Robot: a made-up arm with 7 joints. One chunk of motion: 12 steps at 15 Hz.
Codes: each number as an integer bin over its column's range. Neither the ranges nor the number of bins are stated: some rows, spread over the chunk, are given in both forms.
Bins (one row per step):
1: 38 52 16 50 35 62 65
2: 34 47 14 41 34 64 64
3: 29 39 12 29 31 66 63
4: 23 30 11 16 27 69 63
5: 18 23 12 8 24 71 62
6: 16 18 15 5 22 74 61
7: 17 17 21 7 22 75 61
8: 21 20 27 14 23 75 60
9: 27 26 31 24 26 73 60
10: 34 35 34 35 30 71 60
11: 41 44 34 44 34 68 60
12: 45 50 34 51 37 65 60
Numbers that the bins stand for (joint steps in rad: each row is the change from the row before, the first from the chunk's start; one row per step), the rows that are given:
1: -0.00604 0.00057 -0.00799 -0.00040 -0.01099 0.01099 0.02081
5: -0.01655 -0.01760 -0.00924 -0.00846 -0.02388 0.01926 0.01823
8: -0.01497 -0.01947 -0.00455 -0.00731 -0.02505 0.02294 0.01652
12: -0.00236 -0.00069 -0.00235 -0.00021 -0.00865 0.01375 0.01652
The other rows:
2: -0.00814 -0.00257 -0.00862 -0.00213 -0.01216 0.01283 0.01995
3: -0.01077 -0.00758 -0.00924 -0.00443 -0.01568 0.01467 0.01909
4: -0.01392 -0.01321 -0.00956 -0.00693 -0.02036 0.01742 0.01909
6: -0.01760 -0.02073 -0.00830 -0.00904 -0.02622 0.02202 0.01737
7: -0.01707 -0.02135 -0.00642 -0.00866 -0.02622 0.02294 0.01737
9: -0.01182 -0.01572 -0.00329 -0.00539 -0.02154 0.02110 0.01652
10: -0.00814 -0.01008 -0.00235 -0.00328 -0.01685 0.01926 0.01652
11: -0.00446 -0.00444 -0.00235 -0.00156 -0.01216 0.01651 0.01652

